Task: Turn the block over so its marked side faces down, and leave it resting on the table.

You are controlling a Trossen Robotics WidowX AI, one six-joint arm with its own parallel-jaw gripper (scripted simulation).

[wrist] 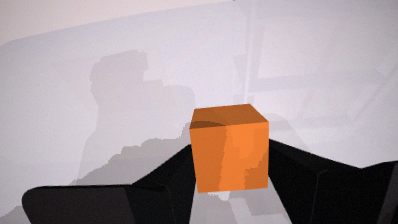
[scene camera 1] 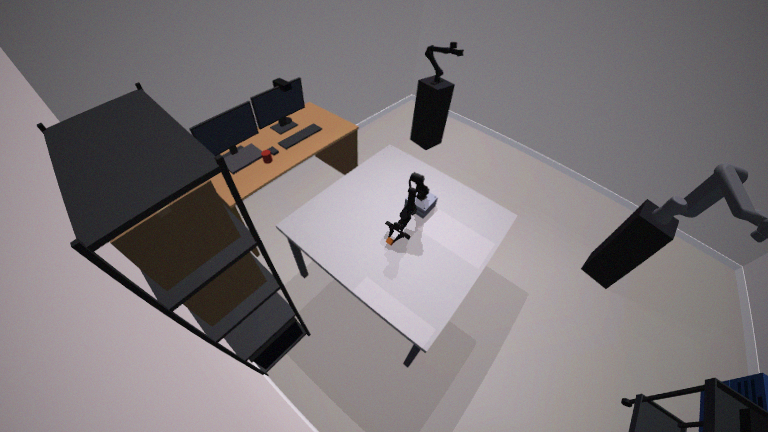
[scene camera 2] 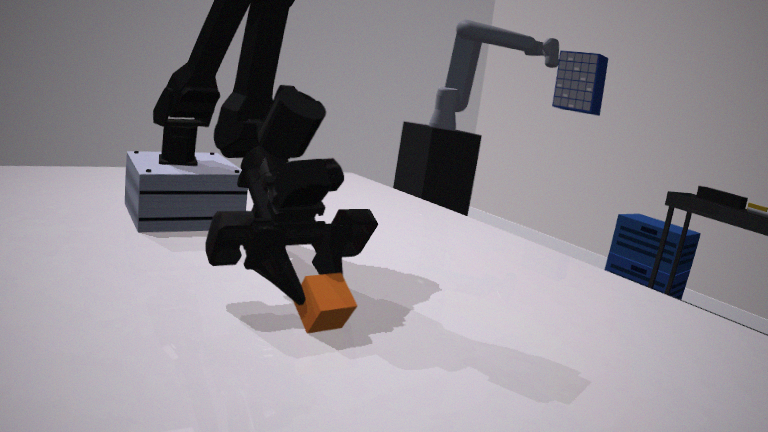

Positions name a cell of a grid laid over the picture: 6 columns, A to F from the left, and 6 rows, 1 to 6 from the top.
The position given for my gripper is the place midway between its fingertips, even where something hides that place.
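Observation:
In scene camera 2 I see my gripper (scene camera 2: C5), and my gripper carries a block (scene camera 2: C5). The wrist view shows me the block (wrist: D4) too, and my gripper (wrist: D4) is there with it.

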